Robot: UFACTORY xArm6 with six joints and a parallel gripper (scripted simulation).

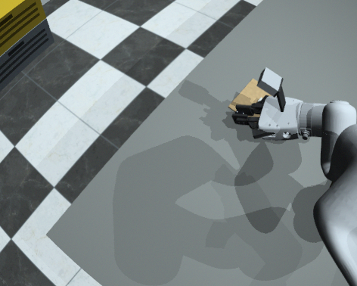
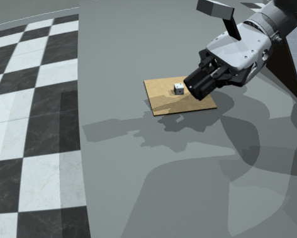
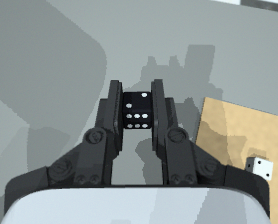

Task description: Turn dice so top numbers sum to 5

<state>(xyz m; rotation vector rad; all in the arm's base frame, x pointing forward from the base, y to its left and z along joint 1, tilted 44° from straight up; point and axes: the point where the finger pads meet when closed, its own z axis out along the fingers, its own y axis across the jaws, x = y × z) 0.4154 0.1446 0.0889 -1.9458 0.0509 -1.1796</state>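
Right now the red die is 14 cm to the right of my hand, 10 cm below it and 4 cm behind it. Also, from my hand: white die: 13 cm to the right, 10 cm below, 1 cm ahead; then tan mat: 13 cm to the right, 11 cm below, 1 cm ahead; then black die: 1 cm below, 1 cm ahead.
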